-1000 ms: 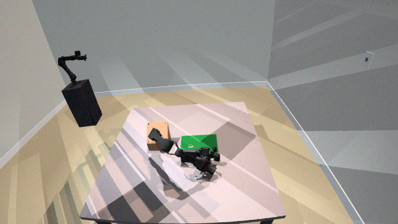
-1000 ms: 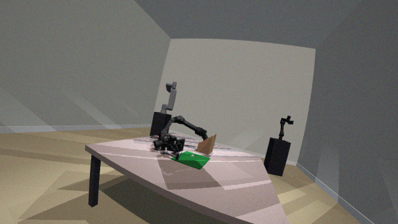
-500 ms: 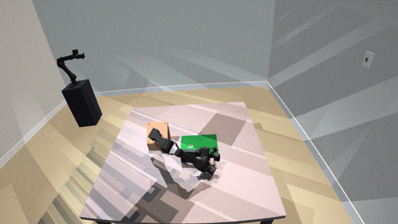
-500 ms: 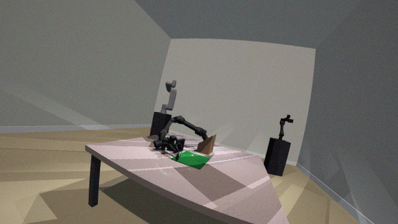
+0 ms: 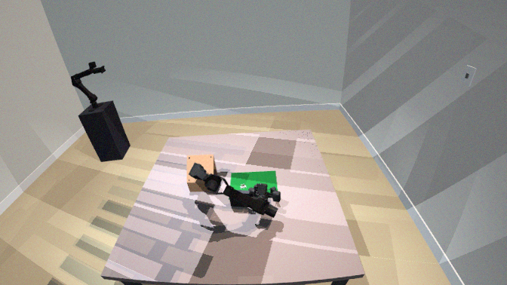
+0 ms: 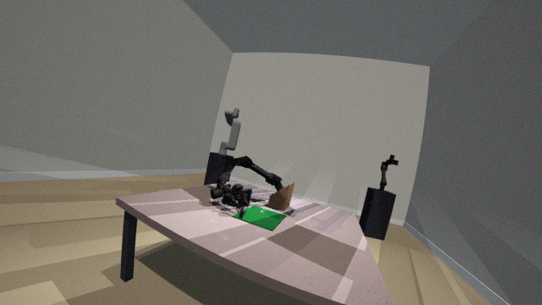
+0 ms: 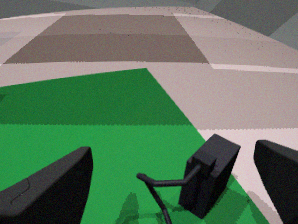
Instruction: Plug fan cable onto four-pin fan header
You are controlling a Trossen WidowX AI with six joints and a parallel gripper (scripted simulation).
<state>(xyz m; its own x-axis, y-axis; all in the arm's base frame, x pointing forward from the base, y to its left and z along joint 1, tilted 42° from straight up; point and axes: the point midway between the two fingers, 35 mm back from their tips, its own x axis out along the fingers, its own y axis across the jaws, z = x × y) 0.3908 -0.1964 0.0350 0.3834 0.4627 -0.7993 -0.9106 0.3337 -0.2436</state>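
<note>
Right now my gripper tip is 3 cm short of the black fan plug and 4 cm above it. Also, from my gripper tip: white four-pin fan header: 15 cm behind, 9 cm to the left, 6 cm below; green board: 8 cm behind, 10 cm to the left, 7 cm below; black fan: 17 cm behind, 5 cm to the right.
</note>
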